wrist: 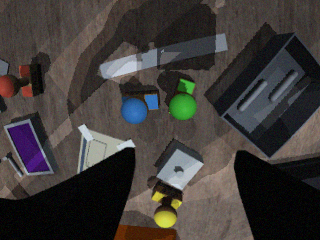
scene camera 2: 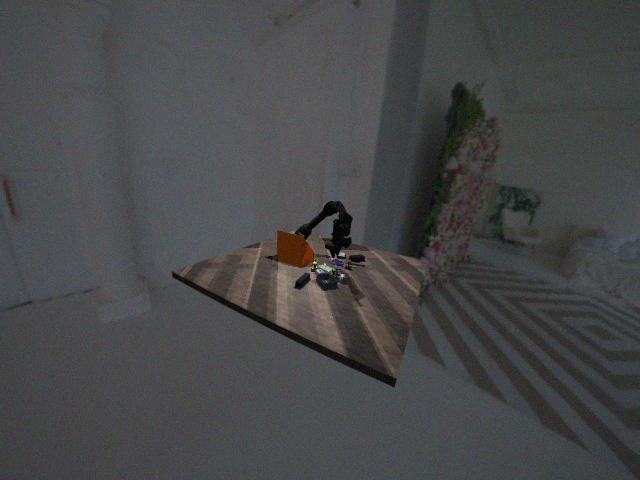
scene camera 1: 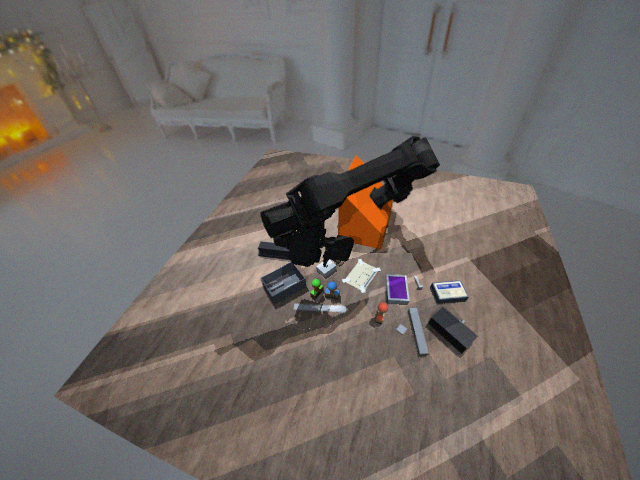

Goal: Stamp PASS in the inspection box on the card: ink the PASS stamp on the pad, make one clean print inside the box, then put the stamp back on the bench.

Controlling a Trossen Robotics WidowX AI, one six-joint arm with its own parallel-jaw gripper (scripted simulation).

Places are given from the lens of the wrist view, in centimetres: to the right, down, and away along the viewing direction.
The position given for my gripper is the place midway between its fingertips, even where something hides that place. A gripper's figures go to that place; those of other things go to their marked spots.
my gripper point(wrist: 185, 157): 1, 2, 10
green-knobbed stamp point(wrist: 182, 106): 2, -1, 16
blue-knobbed stamp point(wrist: 135, 105): -2, -1, 17
yellow-knobbed stamp point(wrist: 170, 198): 1, 11, 25
silver blade-like piece point(wrist: 212, 44): 6, -8, 20
The marked spots on the yellow-knobbed stamp and the silver blade-like piece are 20 cm apart.
